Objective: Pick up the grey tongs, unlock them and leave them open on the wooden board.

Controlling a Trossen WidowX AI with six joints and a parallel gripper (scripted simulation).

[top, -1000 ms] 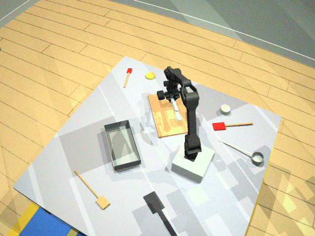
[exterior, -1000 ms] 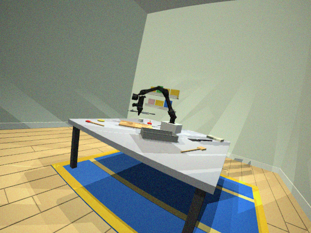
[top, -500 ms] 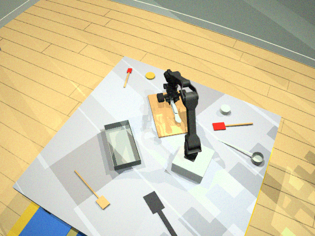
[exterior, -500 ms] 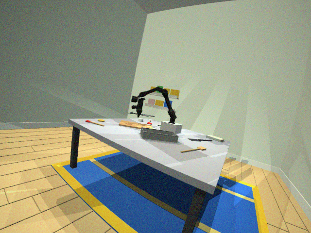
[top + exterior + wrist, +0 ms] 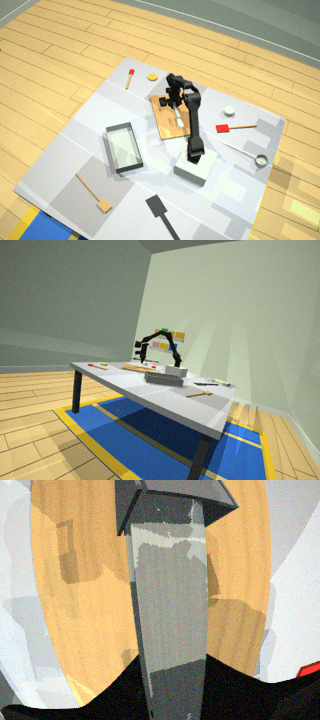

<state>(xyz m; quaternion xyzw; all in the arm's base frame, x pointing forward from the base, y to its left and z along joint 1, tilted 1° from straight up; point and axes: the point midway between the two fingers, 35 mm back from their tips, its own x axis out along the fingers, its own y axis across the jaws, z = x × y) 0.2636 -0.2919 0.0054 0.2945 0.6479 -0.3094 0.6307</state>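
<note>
The wooden board is 6 cm below my gripper tip. The rest, counted from my gripper tip: roasting tin (15 cm ahead, 38 cm to the left, 4 cm below); dark spatula (26 cm behind, 65 cm to the left, 7 cm below).
</note>
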